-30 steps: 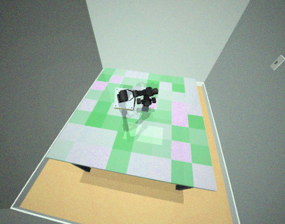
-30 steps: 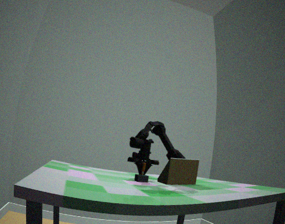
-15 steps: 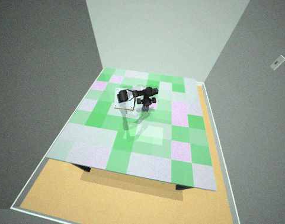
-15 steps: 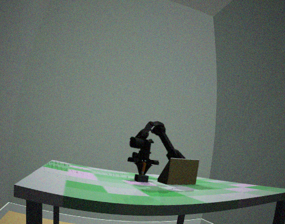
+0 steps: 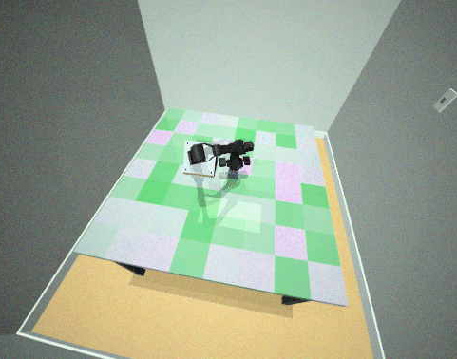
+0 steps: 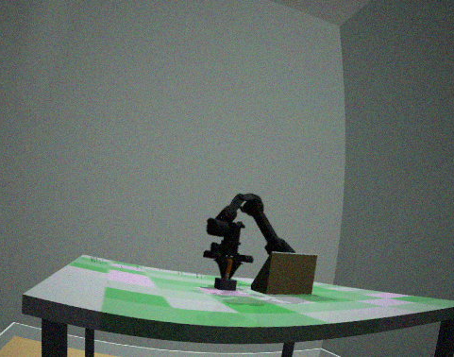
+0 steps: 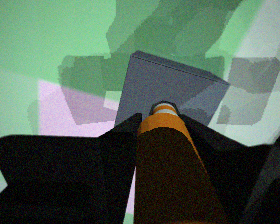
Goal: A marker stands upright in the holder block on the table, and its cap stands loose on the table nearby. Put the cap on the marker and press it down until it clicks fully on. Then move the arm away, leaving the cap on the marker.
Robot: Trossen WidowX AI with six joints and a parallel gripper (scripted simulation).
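Right now my gripper tip is 20 mm above the holder block. The rest, counted from my gripper tip: orange cap: 50 mm above.
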